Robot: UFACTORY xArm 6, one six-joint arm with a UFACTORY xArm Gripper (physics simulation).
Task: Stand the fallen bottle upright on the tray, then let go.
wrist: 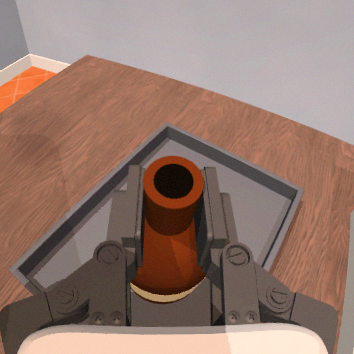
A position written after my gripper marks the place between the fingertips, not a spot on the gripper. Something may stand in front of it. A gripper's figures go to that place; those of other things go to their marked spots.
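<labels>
I see my gripper (170,183), and it is 14 cm from the lens. There is a brown bottle (172,185) too, 12 cm from the lens.
</labels>
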